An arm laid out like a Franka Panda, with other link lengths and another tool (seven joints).
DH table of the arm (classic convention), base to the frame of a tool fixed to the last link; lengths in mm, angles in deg. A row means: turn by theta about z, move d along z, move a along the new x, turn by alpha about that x. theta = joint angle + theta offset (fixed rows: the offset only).
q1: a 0; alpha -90; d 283.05; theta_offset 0
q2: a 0; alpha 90; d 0; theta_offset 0
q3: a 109.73; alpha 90; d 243.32; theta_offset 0
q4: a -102.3; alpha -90; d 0; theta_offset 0
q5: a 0; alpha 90; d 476.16; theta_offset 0
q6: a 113.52; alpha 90; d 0; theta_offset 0
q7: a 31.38; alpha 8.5; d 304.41; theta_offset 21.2
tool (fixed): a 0; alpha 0; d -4.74; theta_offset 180
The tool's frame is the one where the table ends.
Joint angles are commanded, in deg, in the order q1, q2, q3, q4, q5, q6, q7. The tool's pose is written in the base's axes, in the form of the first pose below.
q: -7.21 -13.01 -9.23 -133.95 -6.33 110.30 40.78
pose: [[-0.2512, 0.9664, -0.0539, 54.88], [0.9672, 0.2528, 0.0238, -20.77], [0.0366, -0.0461, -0.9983, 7.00], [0, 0, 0, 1]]
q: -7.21 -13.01 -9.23 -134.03 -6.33 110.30 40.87
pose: [[-0.2498, 0.9667, -0.0552, 54.81], [0.9676, 0.2513, 0.0239, -20.75], [0.0370, -0.0474, -0.9982, 6.93], [0, 0, 0, 1]]
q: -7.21 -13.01 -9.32 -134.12 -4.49 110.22 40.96
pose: [[-0.2309, 0.9717, -0.0501, 54.79], [0.9710, 0.2334, 0.0523, -20.05], [0.0625, -0.0366, -0.9974, 6.72], [0, 0, 0, 1]]
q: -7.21 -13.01 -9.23 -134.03 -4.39 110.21 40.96
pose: [[-0.2315, 0.9716, -0.0485, 54.90], [0.9708, 0.2340, 0.0529, -19.96], [0.0628, -0.0348, -0.9974, 6.80], [0, 0, 0, 1]]
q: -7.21 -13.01 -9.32 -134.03 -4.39 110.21 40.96
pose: [[-0.2300, 0.9720, -0.0484, 54.87], [0.9711, 0.2325, 0.0533, -20.03], [0.0631, -0.0347, -0.9974, 6.80], [0, 0, 0, 1]]
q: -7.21 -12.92 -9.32 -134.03 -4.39 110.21 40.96
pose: [[-0.2299, 0.9719, -0.0499, 54.83], [0.9711, 0.2325, 0.0535, -20.03], [0.0636, -0.0362, -0.9973, 6.71], [0, 0, 0, 1]]
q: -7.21 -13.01 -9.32 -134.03 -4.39 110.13 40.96
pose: [[-0.2299, 0.9719, -0.0497, 54.82], [0.9711, 0.2324, 0.0537, -20.02], [0.0637, -0.0359, -0.9973, 6.79], [0, 0, 0, 1]]
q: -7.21 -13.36 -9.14 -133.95 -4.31 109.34 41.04
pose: [[-0.2300, 0.9716, -0.0555, 54.65], [0.9709, 0.2331, 0.0560, -19.77], [0.0673, -0.0410, -0.9969, 7.12], [0, 0, 0, 1]]
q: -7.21 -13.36 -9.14 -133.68 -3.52 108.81 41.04
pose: [[-0.2227, 0.9732, -0.0564, 54.64], [0.9716, 0.2264, 0.0688, -19.44], [0.0797, -0.0395, -0.9960, 7.27], [0, 0, 0, 1]]
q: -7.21 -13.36 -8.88 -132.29 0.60 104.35 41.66
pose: [[-0.1780, 0.9800, -0.0886, 53.73], [0.9716, 0.1893, 0.1419, -17.16], [0.1559, -0.0608, -0.9859, 7.97], [0, 0, 0, 1]]
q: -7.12 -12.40 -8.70 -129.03 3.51 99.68 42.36
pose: [[-0.1459, 0.9828, -0.1136, 53.73], [0.9670, 0.1659, 0.1935, -15.59], [0.2090, -0.0816, -0.9745, 9.59], [0, 0, 0, 1]]
